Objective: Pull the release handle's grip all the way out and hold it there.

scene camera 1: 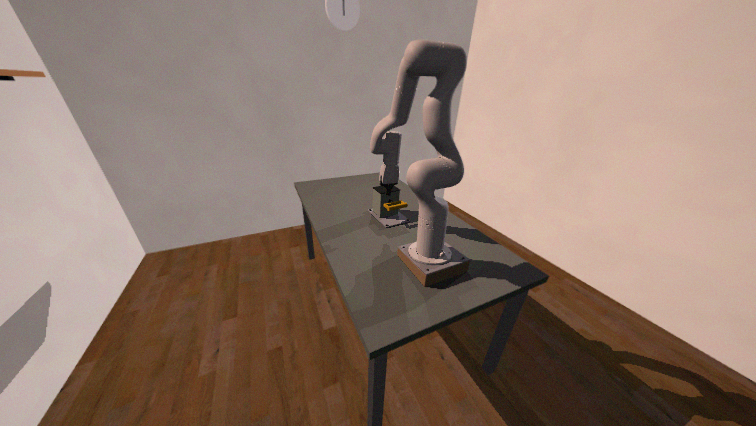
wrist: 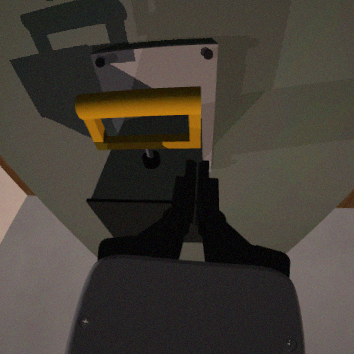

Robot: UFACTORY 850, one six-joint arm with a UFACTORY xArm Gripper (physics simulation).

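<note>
The release handle's yellow grip [scene camera 1: 395, 205] [wrist: 140, 103] is a bar on a rectangular frame. It stands out from the front of a dark box [scene camera 1: 378, 202] [wrist: 132, 182], joined to it by a short thin rod [wrist: 149, 152] that enters a round black collar [wrist: 151, 160]. My gripper [scene camera 1: 389, 192] [wrist: 196, 172] is shut with nothing between its fingers. In the wrist view its fingertips show beside the box's right side, below the grip's right end and apart from the grip. Whether the fingers touch the box I cannot tell.
The box stands on a light base plate [scene camera 1: 392, 222] [wrist: 165, 65] with dark bolts at its corners. The plate lies on the grey-green table [scene camera 1: 343, 232] [wrist: 300, 115]. The arm's own base [scene camera 1: 442, 274] stands nearer the table's front end.
</note>
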